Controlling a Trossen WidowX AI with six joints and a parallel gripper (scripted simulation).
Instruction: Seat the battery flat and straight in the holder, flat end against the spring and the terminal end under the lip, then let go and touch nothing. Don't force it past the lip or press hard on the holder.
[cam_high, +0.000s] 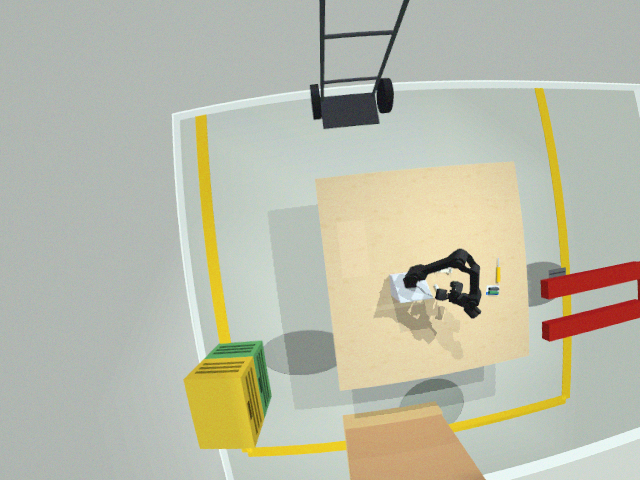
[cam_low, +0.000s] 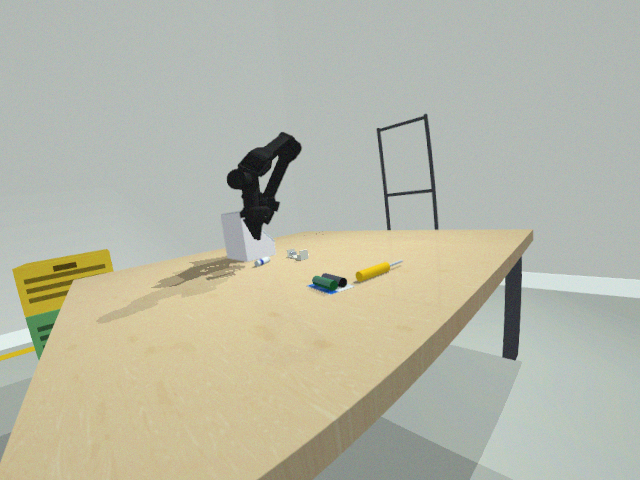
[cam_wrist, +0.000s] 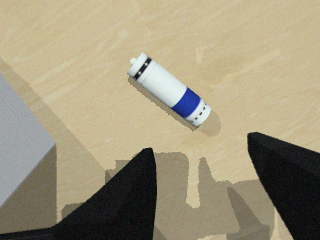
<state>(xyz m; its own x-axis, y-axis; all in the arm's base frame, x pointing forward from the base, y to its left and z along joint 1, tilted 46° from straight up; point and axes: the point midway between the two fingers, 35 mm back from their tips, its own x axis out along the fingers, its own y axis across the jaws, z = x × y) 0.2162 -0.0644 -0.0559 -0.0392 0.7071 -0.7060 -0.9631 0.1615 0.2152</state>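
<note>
Now: gripper tip 10 mm past the battery, 10 mm to the right of it and 70 mm above it. The rest, counted from my gripper tip: yellow-handled screwdriver (410 mm ahead, 100 mm to the left, 70 mm below).
</note>
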